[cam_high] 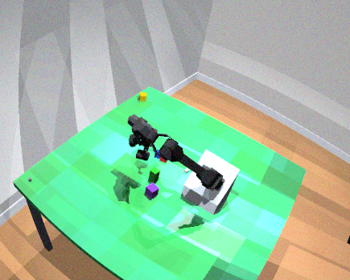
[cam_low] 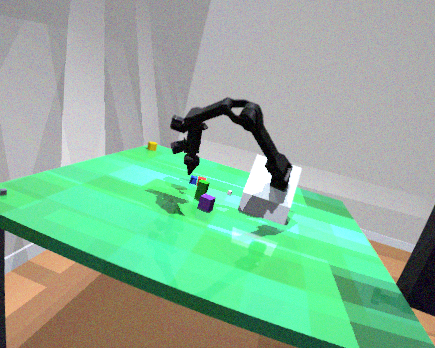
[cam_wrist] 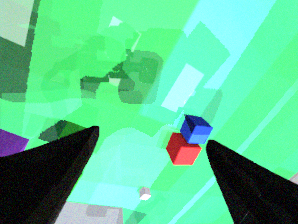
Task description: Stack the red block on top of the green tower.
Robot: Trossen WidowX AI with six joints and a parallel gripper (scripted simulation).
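Now: gripper tip 110 mm to the left of the red block, 70 mm above it and 30 mm past it. The rest, counted from my gripper tip: purple block 160 mm behind, 120 mm to the left, 60 mm below; tiny white cube 170 mm behind, 140 mm to the right, 80 mm below; blue block 100 mm to the right, 70 mm below, 10 mm ahead.
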